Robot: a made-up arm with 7 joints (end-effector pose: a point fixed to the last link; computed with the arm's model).
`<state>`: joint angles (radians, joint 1 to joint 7).
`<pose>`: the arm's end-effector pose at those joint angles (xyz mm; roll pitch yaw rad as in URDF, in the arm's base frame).
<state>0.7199 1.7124 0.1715 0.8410 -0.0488 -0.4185 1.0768</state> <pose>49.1 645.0 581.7 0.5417 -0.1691 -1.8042</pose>
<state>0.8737 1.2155 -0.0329 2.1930 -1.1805 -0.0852 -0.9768</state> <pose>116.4 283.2 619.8 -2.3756 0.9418 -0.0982</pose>
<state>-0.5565 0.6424 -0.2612 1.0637 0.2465 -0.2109 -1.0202</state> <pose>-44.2 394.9 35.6 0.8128 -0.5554 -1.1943</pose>
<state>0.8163 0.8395 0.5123 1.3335 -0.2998 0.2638 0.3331</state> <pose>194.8 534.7 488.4 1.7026 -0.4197 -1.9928</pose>
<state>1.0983 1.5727 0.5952 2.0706 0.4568 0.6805 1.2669</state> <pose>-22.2 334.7 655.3 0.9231 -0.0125 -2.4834</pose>
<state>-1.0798 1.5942 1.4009 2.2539 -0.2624 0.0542 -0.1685</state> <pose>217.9 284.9 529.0 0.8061 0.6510 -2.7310</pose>
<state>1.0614 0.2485 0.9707 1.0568 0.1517 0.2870 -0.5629</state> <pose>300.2 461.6 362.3 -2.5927 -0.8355 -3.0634</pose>
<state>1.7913 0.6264 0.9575 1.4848 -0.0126 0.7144 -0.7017</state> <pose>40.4 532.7 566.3 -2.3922 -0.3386 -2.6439</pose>
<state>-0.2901 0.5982 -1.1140 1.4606 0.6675 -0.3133 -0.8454</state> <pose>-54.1 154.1 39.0 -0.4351 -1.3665 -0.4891</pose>
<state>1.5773 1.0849 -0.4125 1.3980 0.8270 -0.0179 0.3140</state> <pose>241.4 397.5 639.4 1.7900 0.1217 -3.0330</pose>
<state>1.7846 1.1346 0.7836 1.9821 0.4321 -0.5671 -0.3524</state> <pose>-199.1 416.2 613.8 -1.7685 0.5981 -0.5098</pose>
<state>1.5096 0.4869 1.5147 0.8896 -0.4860 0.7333 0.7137</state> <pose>232.5 531.2 399.2 -2.9856 -0.2447 2.6825</pose>
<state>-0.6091 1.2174 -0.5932 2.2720 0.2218 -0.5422 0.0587</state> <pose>46.7 198.1 159.0 1.9284 -0.9983 2.2128</pose>
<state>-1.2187 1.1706 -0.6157 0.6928 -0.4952 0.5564 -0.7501</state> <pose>-184.2 572.7 265.4 -1.0782 0.2884 -2.4129</pose>
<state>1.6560 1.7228 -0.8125 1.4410 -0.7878 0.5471 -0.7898</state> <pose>79.8 505.9 610.9 2.4875 0.4846 -0.2467</pose>
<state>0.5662 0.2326 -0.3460 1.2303 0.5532 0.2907 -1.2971</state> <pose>312.2 200.6 241.9 1.8773 -1.2044 -1.7870</pose>
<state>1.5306 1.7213 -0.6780 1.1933 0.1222 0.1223 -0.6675</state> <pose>79.4 590.1 578.6 2.1531 0.1054 -1.1863</pose>
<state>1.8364 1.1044 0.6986 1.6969 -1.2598 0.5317 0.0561</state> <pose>-153.6 477.2 555.9 2.8127 -0.7641 -1.0100</pose>
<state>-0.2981 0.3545 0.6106 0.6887 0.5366 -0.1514 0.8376</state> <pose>-21.7 409.1 21.3 -2.4642 -1.2093 1.8383</pose>
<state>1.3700 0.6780 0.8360 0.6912 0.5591 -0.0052 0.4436</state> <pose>278.4 543.5 469.3 2.9743 0.1570 -3.0707</pose>
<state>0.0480 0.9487 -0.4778 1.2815 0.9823 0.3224 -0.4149</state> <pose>167.0 378.7 134.7 0.1260 -1.1507 -0.7536</pose>
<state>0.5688 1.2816 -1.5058 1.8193 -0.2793 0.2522 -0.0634</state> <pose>160.6 321.1 159.3 0.0252 -0.3994 -2.3913</pose>
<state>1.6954 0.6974 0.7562 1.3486 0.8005 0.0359 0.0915</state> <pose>80.5 520.4 646.6 -3.1190 0.8772 -2.6998</pose>
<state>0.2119 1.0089 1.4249 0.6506 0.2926 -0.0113 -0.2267</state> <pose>27.7 651.0 290.4 2.8508 -0.9018 -1.9260</pose>
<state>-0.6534 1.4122 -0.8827 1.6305 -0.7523 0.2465 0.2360</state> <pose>-20.7 417.3 131.9 -0.9904 -0.4252 -2.1827</pose>
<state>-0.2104 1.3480 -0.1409 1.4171 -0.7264 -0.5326 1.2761</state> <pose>223.0 503.4 281.1 -1.2318 -0.3011 -2.0149</pose>
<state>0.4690 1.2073 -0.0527 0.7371 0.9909 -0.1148 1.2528</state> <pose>197.5 577.3 303.2 1.8954 -0.9770 2.9357</pose>
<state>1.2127 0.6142 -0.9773 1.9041 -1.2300 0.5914 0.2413</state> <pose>239.5 142.8 496.4 1.1924 0.8063 -2.1292</pose>
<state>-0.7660 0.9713 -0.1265 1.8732 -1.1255 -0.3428 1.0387</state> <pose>123.7 342.9 164.8 -1.0753 -0.5773 -2.3324</pose>
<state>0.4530 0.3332 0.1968 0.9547 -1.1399 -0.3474 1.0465</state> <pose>287.5 419.6 201.7 -0.2135 -0.6867 -1.9357</pose>
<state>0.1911 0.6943 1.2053 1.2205 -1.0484 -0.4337 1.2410</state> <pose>39.6 627.1 341.5 0.1687 -0.5288 -1.3969</pose>
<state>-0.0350 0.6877 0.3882 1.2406 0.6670 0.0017 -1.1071</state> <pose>185.4 475.9 201.6 2.0921 -1.0573 -1.3928</pose>
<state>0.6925 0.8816 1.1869 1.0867 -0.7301 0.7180 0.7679</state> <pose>59.3 600.4 394.9 1.8879 -1.3338 -1.8784</pose>
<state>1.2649 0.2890 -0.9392 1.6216 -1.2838 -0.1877 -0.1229</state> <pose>272.3 76.7 536.8 0.5203 1.1476 2.9472</pose>
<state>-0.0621 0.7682 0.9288 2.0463 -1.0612 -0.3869 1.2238</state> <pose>115.0 473.7 520.3 0.0745 0.2807 -1.7749</pose>
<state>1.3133 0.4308 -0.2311 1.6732 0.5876 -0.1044 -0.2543</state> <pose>271.3 219.5 618.8 2.3006 0.3542 3.0144</pose>
